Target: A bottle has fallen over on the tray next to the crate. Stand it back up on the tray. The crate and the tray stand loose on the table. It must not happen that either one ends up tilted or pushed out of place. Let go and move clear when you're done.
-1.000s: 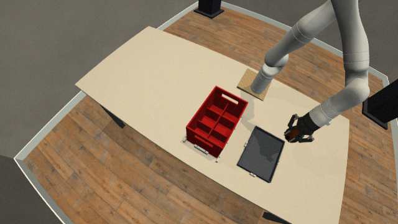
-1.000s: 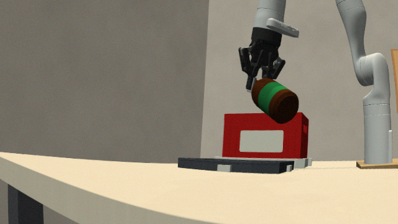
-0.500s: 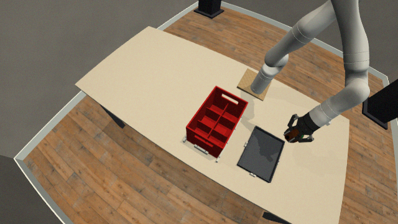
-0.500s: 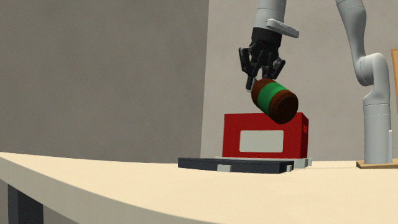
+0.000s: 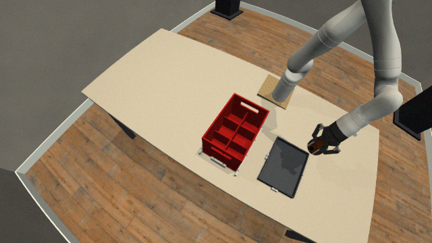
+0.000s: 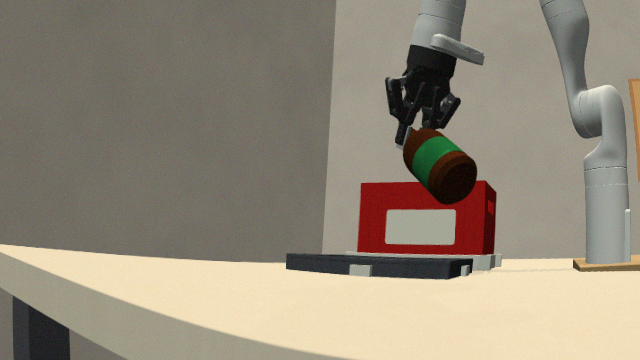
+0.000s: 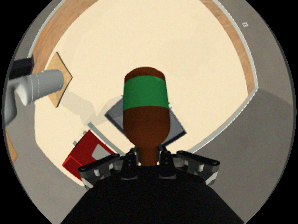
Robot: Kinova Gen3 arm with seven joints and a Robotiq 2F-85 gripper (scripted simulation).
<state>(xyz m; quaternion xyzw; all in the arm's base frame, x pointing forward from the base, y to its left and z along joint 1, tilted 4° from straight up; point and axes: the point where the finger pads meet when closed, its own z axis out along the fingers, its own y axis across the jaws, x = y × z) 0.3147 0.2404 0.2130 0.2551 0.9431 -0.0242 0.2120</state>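
Right now my hand is 4 cm past the brown bottle, 2 cm to the right of it and 3 cm above it. Also, from my hand: dark grey tray 5 cm ahead, 3 cm to the right, 19 cm below; then red crate 9 cm ahead, 31 cm to the right, 12 cm below.
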